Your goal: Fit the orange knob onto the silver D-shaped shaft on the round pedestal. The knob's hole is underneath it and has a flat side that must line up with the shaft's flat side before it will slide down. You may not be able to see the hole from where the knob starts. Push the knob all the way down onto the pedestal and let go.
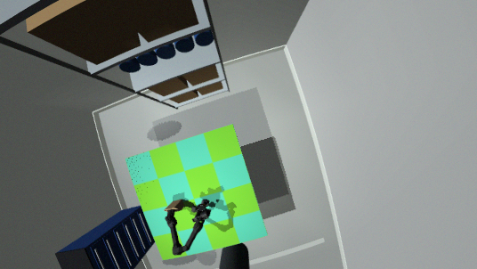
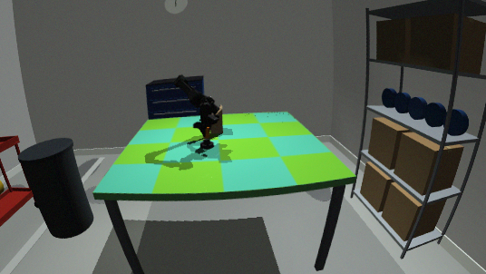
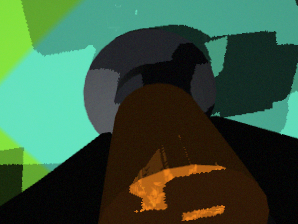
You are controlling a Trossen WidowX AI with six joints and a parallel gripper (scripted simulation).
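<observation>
Now: gripper tip 3 cm below the orange knob. From my gripper tip the other things lie so: dark round pedestal 4 cm below.
</observation>
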